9 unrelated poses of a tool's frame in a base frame.
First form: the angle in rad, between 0 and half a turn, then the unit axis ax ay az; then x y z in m.
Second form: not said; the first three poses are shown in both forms.
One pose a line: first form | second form
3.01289, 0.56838, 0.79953, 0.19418, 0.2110, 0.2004, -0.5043 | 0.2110, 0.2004, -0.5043, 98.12, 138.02, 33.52
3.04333, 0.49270, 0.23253, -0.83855, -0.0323, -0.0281, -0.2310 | -0.0323, -0.0281, -0.2310, 85.91, 40.55, -146.22
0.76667, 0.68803, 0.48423, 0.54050, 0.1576, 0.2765, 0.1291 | 0.1576, 0.2765, 0.1291, 30.22, 21.27, 23.74
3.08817, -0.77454, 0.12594, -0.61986, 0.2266, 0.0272, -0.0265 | 0.2266, 0.0272, -0.0265, -137.05, 22.28, -109.68
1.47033, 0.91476, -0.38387, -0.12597, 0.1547, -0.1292, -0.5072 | 0.1547, -0.1292, -0.5072, 77.06, -32.34, -10.61
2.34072, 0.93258, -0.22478, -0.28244, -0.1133, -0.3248, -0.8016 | -0.1133, -0.3248, -0.8016, 125.07, -30.15, -37.88
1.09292, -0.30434, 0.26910, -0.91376, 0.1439, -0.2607, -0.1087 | 0.1439, -0.2607, -0.1087, -19.06, 16.85, -57.22
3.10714, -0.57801, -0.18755, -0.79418, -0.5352, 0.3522, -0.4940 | -0.5352, 0.3522, -0.4940, -102.90, -33.39, -141.39
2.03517, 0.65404, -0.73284, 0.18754, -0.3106, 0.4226, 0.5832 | -0.3106, 0.4226, 0.5832, 76.27, -85.45, 21.87
